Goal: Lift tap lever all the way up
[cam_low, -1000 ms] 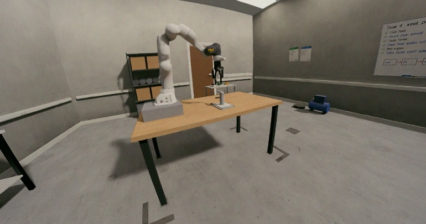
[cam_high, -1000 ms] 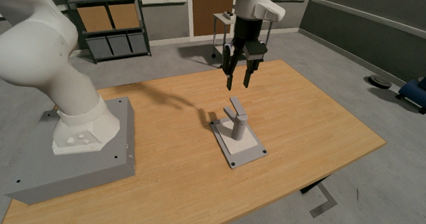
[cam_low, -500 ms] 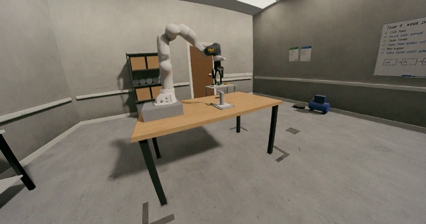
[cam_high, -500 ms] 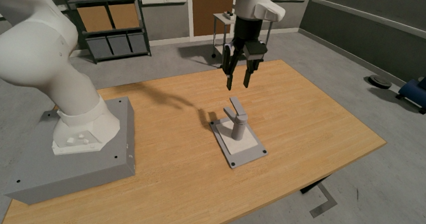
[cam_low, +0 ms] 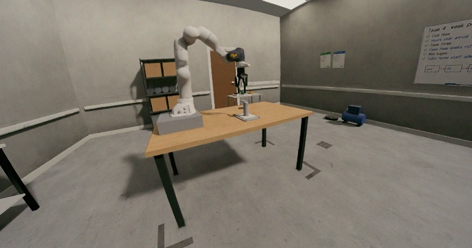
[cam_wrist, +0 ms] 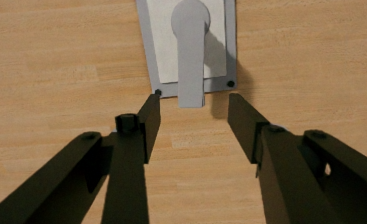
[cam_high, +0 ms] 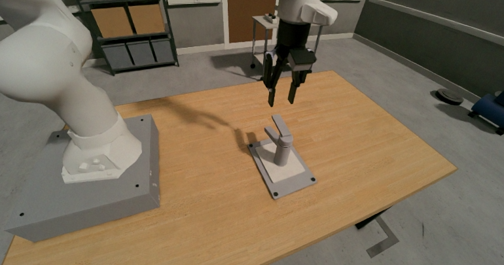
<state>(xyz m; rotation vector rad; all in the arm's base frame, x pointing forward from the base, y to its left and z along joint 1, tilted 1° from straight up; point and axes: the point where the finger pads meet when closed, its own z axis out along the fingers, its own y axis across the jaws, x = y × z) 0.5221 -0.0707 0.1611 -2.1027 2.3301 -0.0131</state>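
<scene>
My hand is 100 mm above the lever and 30 mm to the left of it. Also, from my hand: tap: 140 mm below, 50 mm to the right, 10 mm behind.
</scene>
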